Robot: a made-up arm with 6 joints.
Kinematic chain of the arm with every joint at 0, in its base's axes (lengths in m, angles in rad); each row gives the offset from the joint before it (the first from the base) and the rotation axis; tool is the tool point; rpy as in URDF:
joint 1: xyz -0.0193 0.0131 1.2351 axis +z
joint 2: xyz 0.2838 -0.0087 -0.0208 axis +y
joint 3: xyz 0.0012 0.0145 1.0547 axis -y
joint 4: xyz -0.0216 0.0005 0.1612 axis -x
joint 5: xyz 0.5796 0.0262 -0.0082 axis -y
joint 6: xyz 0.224 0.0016 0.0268 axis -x
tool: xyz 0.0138 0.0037 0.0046 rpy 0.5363 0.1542 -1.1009
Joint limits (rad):
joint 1: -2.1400..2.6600
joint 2: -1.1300..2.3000
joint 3: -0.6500..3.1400
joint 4: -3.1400..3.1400
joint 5: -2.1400..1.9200
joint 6: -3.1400..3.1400
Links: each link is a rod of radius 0.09 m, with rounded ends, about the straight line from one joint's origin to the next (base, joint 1, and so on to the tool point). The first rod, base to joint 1, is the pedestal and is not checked.
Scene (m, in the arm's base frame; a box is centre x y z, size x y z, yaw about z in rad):
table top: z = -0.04
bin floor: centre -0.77 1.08 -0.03 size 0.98 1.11 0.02 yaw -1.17
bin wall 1: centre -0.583 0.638 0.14 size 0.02 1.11 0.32 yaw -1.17
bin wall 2: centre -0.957 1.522 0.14 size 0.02 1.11 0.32 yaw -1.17
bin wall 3: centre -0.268 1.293 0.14 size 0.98 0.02 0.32 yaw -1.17
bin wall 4: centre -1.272 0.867 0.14 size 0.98 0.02 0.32 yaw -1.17
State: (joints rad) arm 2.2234 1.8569 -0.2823 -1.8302 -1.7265 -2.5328
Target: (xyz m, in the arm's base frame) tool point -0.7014 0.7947 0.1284
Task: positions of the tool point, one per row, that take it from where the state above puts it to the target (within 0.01 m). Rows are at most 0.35 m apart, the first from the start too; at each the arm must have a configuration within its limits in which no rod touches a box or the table.
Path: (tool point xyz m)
1: -0.7014 0.7946 0.1284

